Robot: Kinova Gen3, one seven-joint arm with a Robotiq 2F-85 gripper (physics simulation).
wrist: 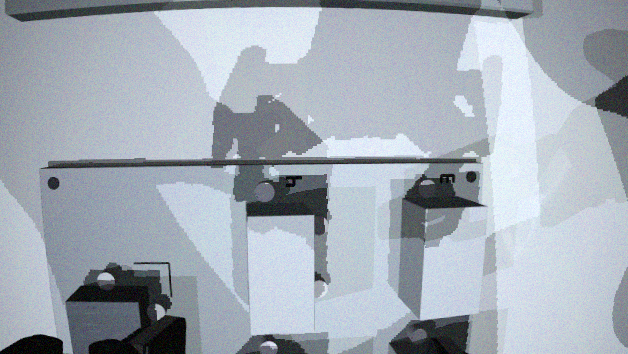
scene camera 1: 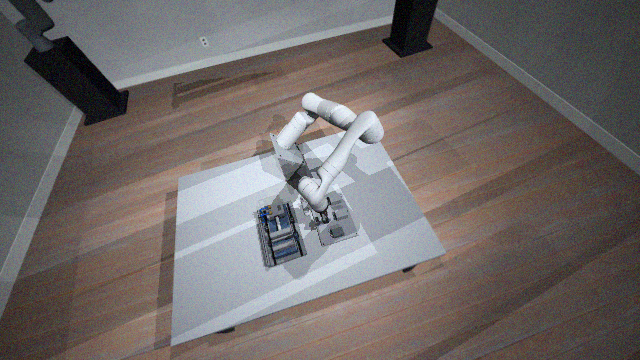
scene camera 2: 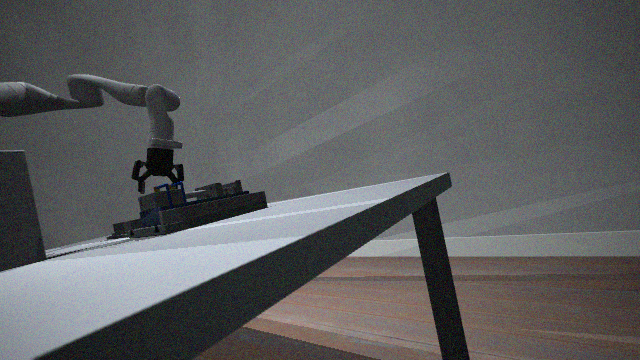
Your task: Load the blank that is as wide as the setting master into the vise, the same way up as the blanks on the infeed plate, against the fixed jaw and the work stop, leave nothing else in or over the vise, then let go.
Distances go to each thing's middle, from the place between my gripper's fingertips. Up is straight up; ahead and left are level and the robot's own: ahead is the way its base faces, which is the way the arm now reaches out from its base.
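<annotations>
My gripper's 100 mm above the infeed plate [wrist: 193, 216], and it's 10 mm short of the plate and 40 mm to the right of it.
</annotations>
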